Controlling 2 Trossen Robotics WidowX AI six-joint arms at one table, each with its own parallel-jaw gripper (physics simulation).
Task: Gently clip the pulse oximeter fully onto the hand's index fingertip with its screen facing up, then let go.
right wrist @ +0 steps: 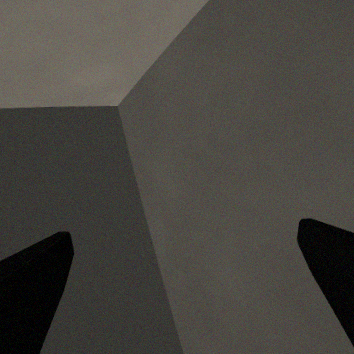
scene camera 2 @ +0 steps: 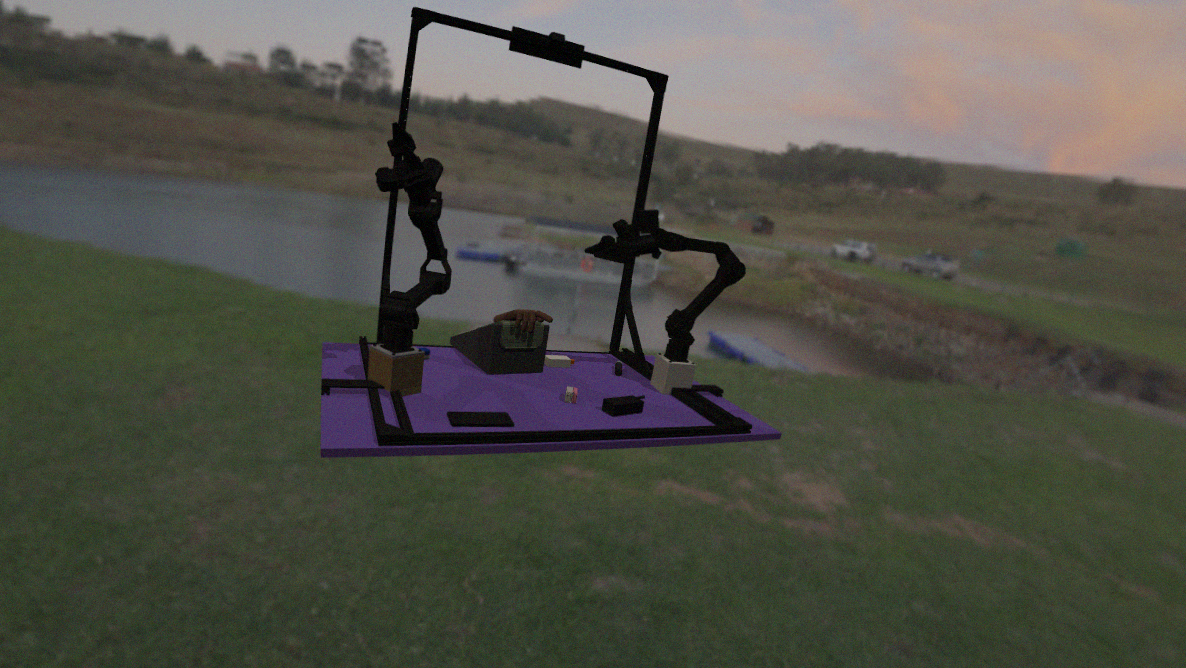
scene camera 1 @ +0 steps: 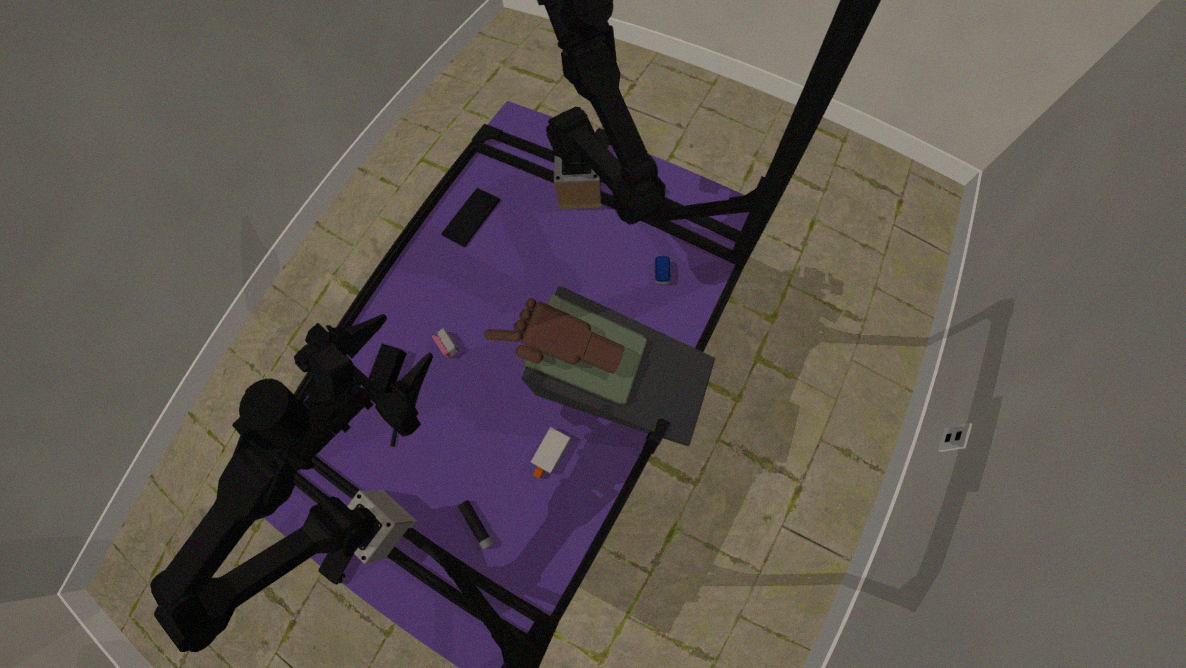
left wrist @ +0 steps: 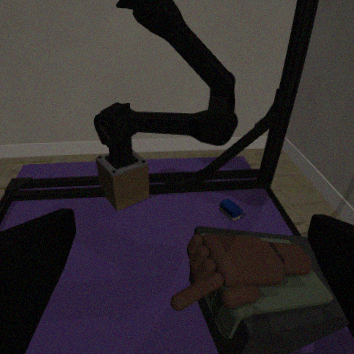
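A small white-and-pink clip, which looks like the pulse oximeter, lies on the purple table; which way its screen faces is too small to tell. The brown hand rests on a green pad on a dark wedge. Its index finger sticks out past the pad, with nothing on it. My left gripper is open and empty, high above the table, to the left of the clip in scene camera 1. My right gripper is open and empty, raised and facing the walls.
The dark wedge has raised sides. Around it lie a blue block, a white box with an orange end, a dark cylinder, a flat black slab and a black box. Black rails edge the table.
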